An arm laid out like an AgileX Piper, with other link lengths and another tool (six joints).
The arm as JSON. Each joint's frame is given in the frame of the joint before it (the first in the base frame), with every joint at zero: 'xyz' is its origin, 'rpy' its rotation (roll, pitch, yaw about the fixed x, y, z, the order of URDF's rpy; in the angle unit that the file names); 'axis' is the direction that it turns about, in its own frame. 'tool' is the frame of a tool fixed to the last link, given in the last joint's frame.
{
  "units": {
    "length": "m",
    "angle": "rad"
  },
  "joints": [
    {
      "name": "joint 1",
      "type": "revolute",
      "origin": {
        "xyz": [
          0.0,
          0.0,
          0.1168
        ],
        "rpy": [
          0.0,
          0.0,
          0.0
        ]
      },
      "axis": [
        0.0,
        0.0,
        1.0
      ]
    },
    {
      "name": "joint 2",
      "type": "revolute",
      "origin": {
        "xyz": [
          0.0,
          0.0,
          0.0
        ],
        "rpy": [
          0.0,
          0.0,
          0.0
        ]
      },
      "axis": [
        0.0,
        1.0,
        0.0
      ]
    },
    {
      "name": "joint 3",
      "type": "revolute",
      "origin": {
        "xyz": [
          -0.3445,
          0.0,
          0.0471
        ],
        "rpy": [
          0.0,
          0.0,
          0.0
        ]
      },
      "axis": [
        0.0,
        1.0,
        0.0
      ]
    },
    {
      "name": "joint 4",
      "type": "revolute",
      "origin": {
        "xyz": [
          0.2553,
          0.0,
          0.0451
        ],
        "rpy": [
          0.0,
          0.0,
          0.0
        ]
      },
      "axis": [
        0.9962,
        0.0,
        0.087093
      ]
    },
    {
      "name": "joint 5",
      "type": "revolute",
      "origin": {
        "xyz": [
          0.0,
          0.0,
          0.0
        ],
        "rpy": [
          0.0,
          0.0,
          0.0
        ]
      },
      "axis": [
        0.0,
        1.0,
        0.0
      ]
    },
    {
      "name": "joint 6",
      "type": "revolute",
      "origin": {
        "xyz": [
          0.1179,
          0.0,
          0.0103
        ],
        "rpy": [
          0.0,
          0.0,
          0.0
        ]
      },
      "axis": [
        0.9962,
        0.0,
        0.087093
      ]
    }
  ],
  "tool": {
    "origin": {
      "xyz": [
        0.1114,
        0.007,
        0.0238
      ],
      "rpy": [
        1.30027,
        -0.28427,
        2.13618
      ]
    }
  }
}
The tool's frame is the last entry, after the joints.
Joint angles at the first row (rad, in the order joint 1, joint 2, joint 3, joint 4, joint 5, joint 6):
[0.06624, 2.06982, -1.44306, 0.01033, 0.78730, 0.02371]
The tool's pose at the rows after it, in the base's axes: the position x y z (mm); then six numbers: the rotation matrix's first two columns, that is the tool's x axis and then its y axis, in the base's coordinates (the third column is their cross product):
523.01, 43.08, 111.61, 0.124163, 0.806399, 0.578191, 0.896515, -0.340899, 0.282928
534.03, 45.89, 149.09, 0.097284, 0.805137, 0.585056, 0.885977, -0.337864, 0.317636
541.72, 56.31, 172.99, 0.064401, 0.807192, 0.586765, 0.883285, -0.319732, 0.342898
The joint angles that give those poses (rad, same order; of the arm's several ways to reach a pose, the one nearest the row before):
[0.06623, 2.02098, -1.53446, 0.01033, 0.85437, 0.02370]
[0.06986, 2.00321, -1.63817, 0.01033, 0.93566, 0.02370]
[0.08889, 2.00180, -1.71842, 0.00717, 0.98917, 0.02370]

